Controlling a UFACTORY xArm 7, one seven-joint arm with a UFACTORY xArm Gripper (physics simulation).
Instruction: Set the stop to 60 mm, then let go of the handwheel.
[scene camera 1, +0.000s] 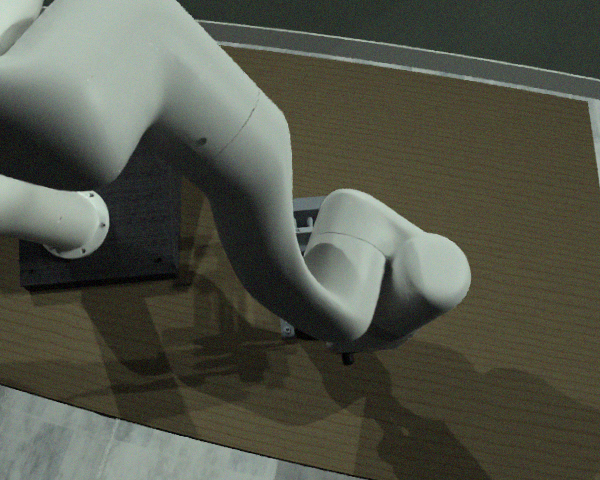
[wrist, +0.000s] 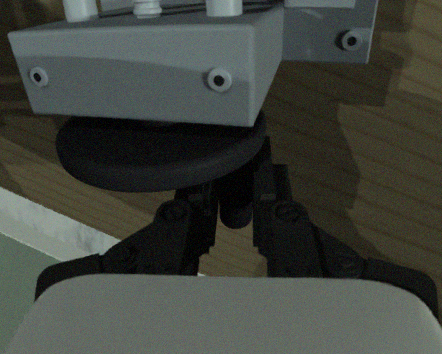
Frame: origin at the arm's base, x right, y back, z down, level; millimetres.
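Seen in the pictures: gripper, between the fingertips: (wrist: 235, 163); arm's base, origin of its link: (scene camera 1: 74, 222).
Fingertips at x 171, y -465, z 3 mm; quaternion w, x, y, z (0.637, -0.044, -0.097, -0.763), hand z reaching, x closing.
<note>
Offsets run from my fingertips to a thing's top centre. "spot": to the spot under its first point.
The black handwheel {spot: dx -23, dy +22, dz -49 mm} (wrist: 145, 162) is in the upper left middle of the wrist view, below the front of a grey end block {dx -43, dy +37, dz -37 mm} (wrist: 140, 75). Its dark handle {dx +8, dy -2, dz -14 mm} (wrist: 236, 216) sticks out at the wheel's right side; a black peg {spot: dx +26, dy -4, dz -11 mm} (scene camera 1: 347, 358), likely this handle, shows below the wrist in the scene view. My gripper (wrist: 235, 163) is shut on the handle, one finger on each side. The arm hides the gripper and most of the device in the scene view. The stop and any scale reading cannot be made out.
White rods {spot: dx -67, dy +11, dz -17 mm} (wrist: 224, 6) run back from the end block. A grey bracket with a screw {spot: dx -53, dy -27, dz +53 mm} (wrist: 325, 37) is behind it to the right. In the scene view, the device's far end {dx -213, dy +68, dz -37 mm} (scene camera 1: 306, 202) shows beside the arm. A dark base plate (scene camera 1: 145, 225) lies to the left.
</note>
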